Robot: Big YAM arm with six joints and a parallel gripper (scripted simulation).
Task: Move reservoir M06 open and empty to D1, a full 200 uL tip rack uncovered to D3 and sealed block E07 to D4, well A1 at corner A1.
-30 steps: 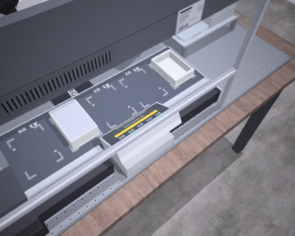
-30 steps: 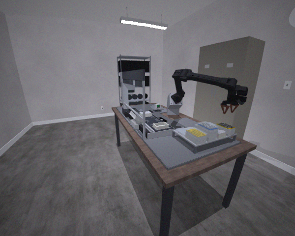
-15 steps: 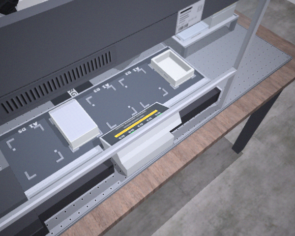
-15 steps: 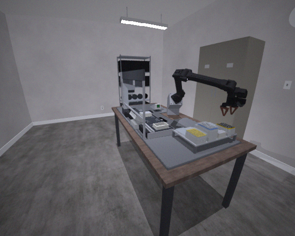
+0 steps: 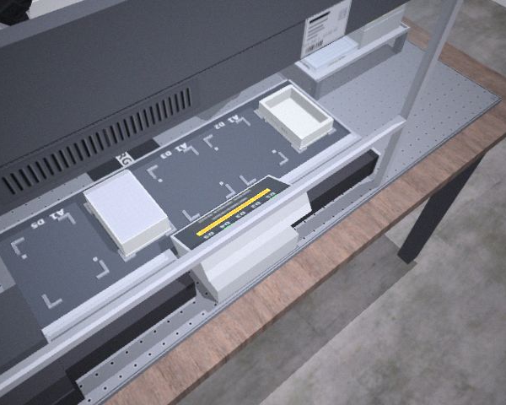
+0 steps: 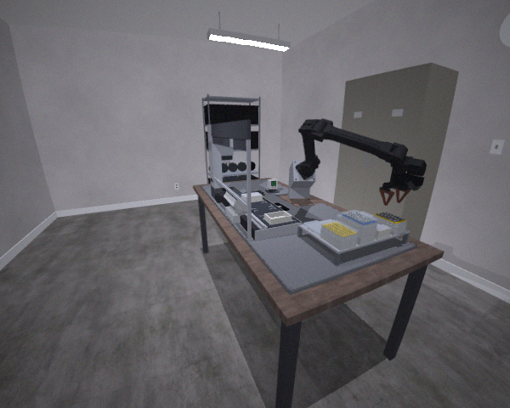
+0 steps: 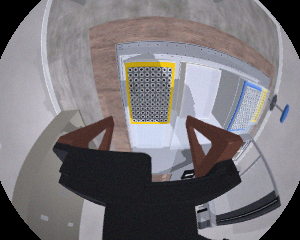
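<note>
The yellow tip rack lies 90 mm below my hand and 10 mm ahead of it. Round my hand: clear flat plate: 330 mm ahead, 120 mm below, 110 mm to the right; then white one-well reservoir: 470 mm ahead, 280 mm to the right, 130 mm below; then shelf: 170 mm ahead, 140 mm below, 50 mm to the right.
</note>
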